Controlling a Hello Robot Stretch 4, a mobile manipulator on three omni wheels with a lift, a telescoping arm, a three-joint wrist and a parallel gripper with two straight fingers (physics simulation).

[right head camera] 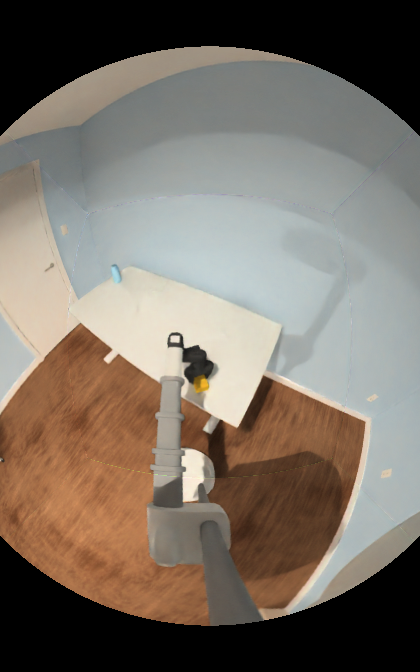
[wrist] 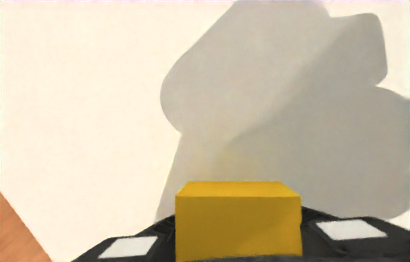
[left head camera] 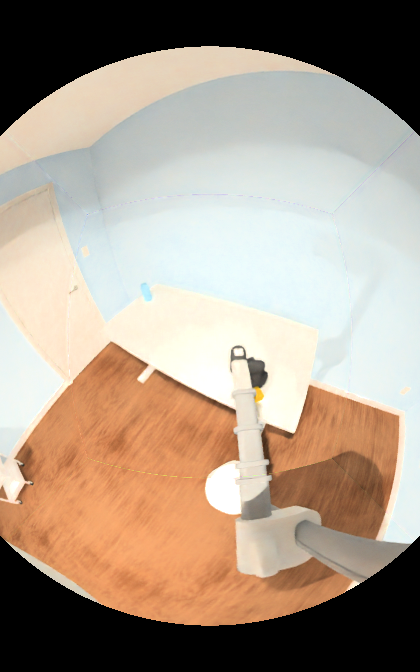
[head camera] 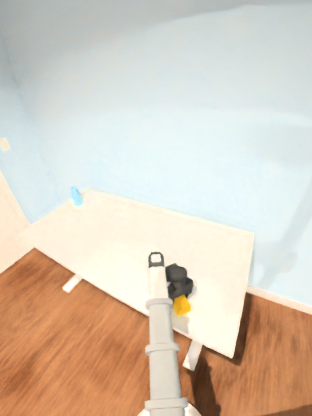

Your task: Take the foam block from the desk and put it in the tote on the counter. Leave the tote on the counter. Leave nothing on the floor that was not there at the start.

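Places are measured from the robot's base along level axes (x right, y back, z down), in metres.
Pixels of known places: gripper, fingertip midpoint: (wrist: 234, 224) (head camera: 177, 301).
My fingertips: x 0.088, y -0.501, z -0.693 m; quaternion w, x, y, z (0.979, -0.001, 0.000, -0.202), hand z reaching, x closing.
Ahead of a thing's pixels: the offset from my fingertips to its top centre. Level surfaces: height alone.
The yellow foam block {dz -0.045, dx +0.005, dy +0.016 m} (head camera: 181, 305) (left head camera: 258, 395) (right head camera: 201, 384) (wrist: 238, 225) is at the near right part of the white desk {dz +0.000 m} (head camera: 125, 225) (left head camera: 195, 325) (right head camera: 235, 320) (wrist: 75, 100). My dark gripper (wrist: 234, 224) points down at it. In the wrist view both fingers are against the block's left and right sides, so the gripper is shut on the foam block. The block's underside is hidden, and I cannot tell whether it touches the desk. The tote and the counter do not show in these views.
A light blue cylinder {dz -0.165, dx -0.735, dy -0.912 m} (head camera: 76, 196) (left head camera: 146, 292) (right head camera: 116, 273) stands by the desk's far left corner. The wall runs along the desk's far side. A door (left head camera: 37, 275) (right head camera: 25, 255) is at the left. A white wheeled piece (left head camera: 12, 480) shows at the left edge.
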